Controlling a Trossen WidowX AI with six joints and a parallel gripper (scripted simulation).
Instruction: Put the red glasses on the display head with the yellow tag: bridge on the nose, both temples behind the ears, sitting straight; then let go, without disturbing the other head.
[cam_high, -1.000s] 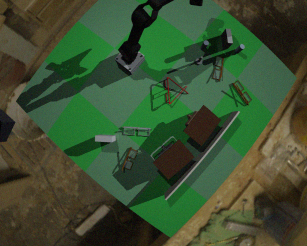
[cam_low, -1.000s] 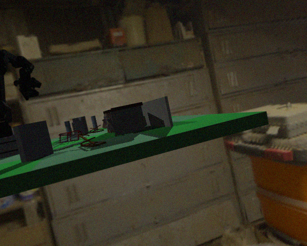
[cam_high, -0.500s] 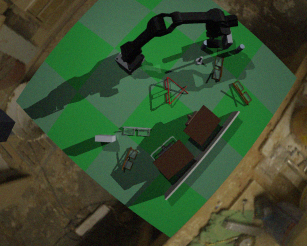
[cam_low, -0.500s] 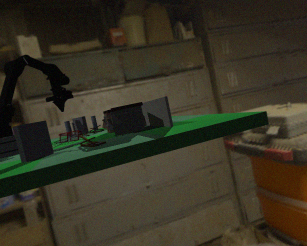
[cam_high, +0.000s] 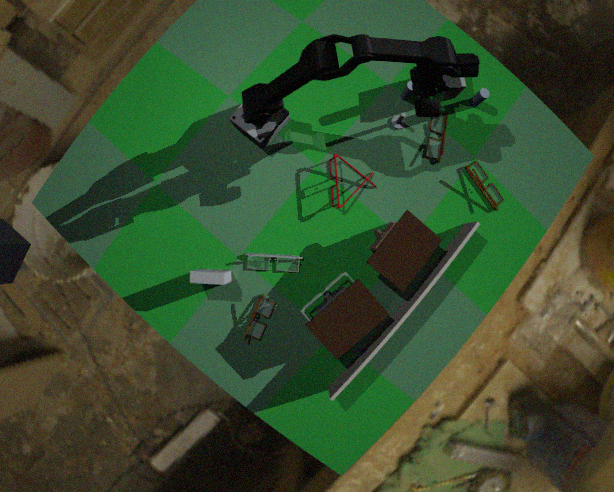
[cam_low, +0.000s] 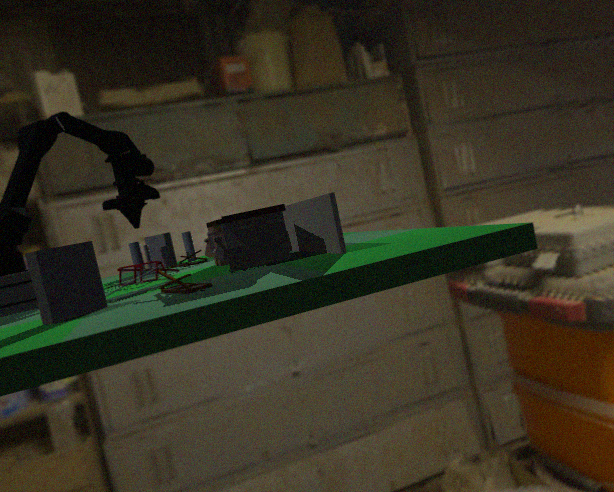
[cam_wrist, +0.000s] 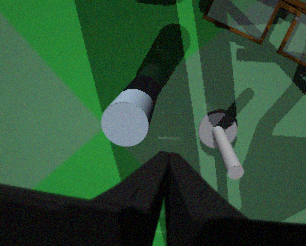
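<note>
Now: gripper tip 1 cm short of the round-headed pin, 6 cm to the left of it and 12 cm above it. The rest, counted from my gripper tip: white-edged backboard 29 cm ahead, 49 cm to the right, 9 cm below.
</note>
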